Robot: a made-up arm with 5 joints. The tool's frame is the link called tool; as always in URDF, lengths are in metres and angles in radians.
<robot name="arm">
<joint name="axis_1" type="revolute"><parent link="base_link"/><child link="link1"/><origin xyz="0.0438 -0.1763 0.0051" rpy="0 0 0"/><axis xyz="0 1 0"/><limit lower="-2.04" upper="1.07" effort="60" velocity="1.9"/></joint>
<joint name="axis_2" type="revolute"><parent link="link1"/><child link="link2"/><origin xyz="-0.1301 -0.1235 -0.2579" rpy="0 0 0"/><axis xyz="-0.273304 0.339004 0.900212"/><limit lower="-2.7" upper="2.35" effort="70" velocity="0.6"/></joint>
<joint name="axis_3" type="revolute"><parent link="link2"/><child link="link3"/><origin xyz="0.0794 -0.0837 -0.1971" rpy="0 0 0"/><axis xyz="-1 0 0"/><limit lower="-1.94" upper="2.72" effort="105" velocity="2.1"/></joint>
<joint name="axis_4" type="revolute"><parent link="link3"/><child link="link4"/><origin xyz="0.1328 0.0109 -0.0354" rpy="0 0 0"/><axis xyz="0.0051 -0.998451 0.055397"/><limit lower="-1.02" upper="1.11" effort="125" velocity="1.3"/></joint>
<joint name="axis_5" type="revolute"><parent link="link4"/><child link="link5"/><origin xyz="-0.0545 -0.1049 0.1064" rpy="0 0 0"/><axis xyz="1 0 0"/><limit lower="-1.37" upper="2.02" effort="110" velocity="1.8"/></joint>
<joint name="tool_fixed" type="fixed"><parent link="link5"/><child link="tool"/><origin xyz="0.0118 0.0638 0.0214" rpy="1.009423 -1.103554 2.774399"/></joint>
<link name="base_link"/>
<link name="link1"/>
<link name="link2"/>
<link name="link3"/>
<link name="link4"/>
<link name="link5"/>
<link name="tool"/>
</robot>
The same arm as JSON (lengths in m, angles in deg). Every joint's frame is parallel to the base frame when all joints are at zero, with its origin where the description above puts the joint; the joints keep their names.
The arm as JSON. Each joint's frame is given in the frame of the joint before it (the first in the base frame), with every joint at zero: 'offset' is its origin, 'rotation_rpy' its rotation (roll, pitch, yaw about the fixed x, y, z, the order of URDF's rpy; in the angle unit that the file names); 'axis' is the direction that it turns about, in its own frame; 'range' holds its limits. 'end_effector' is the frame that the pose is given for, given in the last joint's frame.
{"length_unit": "m", "angle_unit": "deg", "chain": [
  {"id": "axis_1", "offset": [0.0438, -0.1763, 0.0051], "rotation_rpy": [0.0, 0.0, 0.0], "axis": [0.0, 1.0, 0.0], "range": [-116.88, 61.31]},
  {"id": "axis_2", "offset": [-0.1301, -0.1235, -0.2579], "rotation_rpy": [0.0, 0.0, 0.0], "axis": [-0.273304, 0.339004, 0.900212], "range": [-154.7, 134.65]},
  {"id": "axis_3", "offset": [0.0794, -0.0837, -0.1971], "rotation_rpy": [0.0, 0.0, 0.0], "axis": [-1.0, 0.0, 0.0], "range": [-111.15, 155.84]},
  {"id": "axis_4", "offset": [0.1328, 0.0109, -0.0354], "rotation_rpy": [0.0, 0.0, 0.0], "axis": [0.0051, -0.998451, 0.055397], "range": [-58.44, 63.6]},
  {"id": "axis_5", "offset": [-0.0545, -0.1049, 0.1064], "rotation_rpy": [0.0, 0.0, 0.0], "axis": [1.0, 0.0, 0.0], "range": [-78.5, 115.74]}
], "end_effector": {"offset": [0.0118, 0.0638, 0.0214], "rotation_rpy": [57.84, -63.23, 158.96]}}

